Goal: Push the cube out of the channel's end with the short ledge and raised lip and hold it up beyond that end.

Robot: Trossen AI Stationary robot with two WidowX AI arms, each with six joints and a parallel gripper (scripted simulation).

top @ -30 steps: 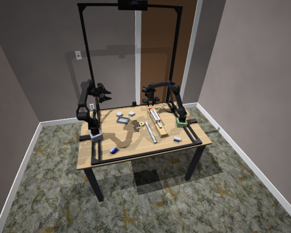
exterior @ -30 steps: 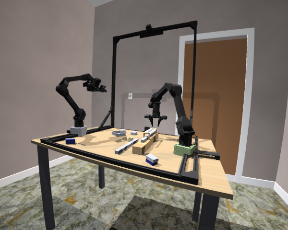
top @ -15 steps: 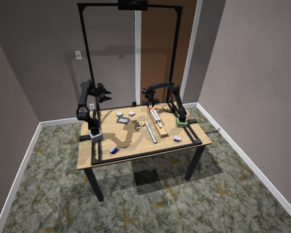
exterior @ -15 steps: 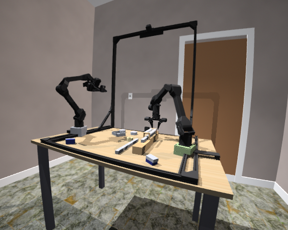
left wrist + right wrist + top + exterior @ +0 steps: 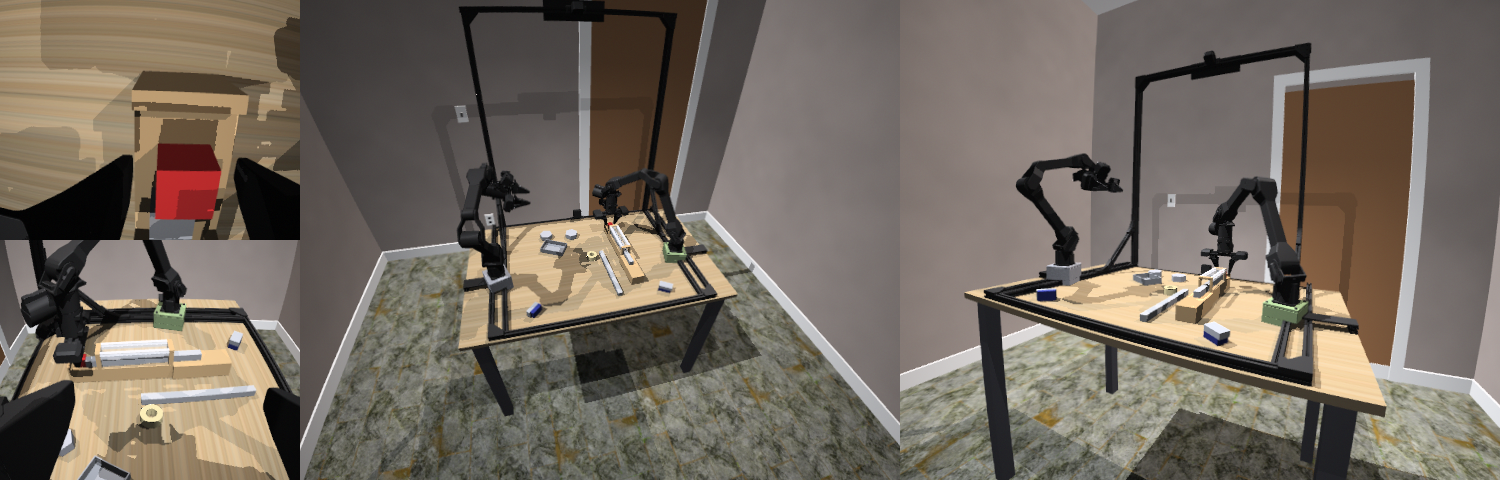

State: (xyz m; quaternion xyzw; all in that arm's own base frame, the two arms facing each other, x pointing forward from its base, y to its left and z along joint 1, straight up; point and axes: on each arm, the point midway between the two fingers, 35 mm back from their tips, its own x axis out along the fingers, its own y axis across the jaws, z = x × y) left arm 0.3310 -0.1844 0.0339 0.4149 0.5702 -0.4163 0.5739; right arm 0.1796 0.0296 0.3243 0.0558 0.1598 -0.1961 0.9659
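The wooden channel is 15 cm ahead of my left hand, 3 cm below it and 1 cm to the left of it. From my left hand the other things lie so: long grey rod 31 cm ahead, 9 cm to the right, 8 cm below; grey tray 32 cm to the right, 8 cm below, 7 cm ahead; tape roll 18 cm ahead, 15 cm to the right, 8 cm below.
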